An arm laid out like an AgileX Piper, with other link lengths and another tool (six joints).
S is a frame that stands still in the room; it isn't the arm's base.
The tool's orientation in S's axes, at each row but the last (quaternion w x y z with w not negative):
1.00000 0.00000 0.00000 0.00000
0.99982 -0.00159 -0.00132 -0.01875
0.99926 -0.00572 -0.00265 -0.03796
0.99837 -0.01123 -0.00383 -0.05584
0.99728 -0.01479 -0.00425 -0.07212
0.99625 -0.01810 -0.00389 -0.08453
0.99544 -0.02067 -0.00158 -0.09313
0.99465 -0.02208 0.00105 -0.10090
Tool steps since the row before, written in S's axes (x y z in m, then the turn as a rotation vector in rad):
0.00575 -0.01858 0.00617 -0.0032 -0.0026 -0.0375
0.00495 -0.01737 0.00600 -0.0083 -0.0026 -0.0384
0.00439 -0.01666 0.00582 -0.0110 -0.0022 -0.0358
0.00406 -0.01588 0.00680 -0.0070 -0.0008 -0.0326
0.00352 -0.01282 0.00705 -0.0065 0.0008 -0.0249
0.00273 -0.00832 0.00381 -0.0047 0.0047 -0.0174
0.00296 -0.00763 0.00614 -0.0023 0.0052 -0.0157
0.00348 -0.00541 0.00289 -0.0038 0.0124 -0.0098
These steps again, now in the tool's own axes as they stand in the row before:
0.00575 -0.01858 0.00617 -0.0032 -0.0026 -0.0375
0.00561 -0.01719 0.00593 -0.0083 -0.0028 -0.0384
0.00567 -0.01634 0.00560 -0.0110 -0.0026 -0.0358
0.00586 -0.01547 0.00641 -0.0072 -0.0009 -0.0326
0.00540 -0.01238 0.00664 -0.0068 0.0006 -0.0248
0.00413 -0.00787 0.00349 -0.0056 0.0045 -0.0172
0.00437 -0.00719 0.00582 -0.0033 0.0053 -0.0155
0.00450 -0.00472 0.00267 -0.0062 0.0118 -0.0093

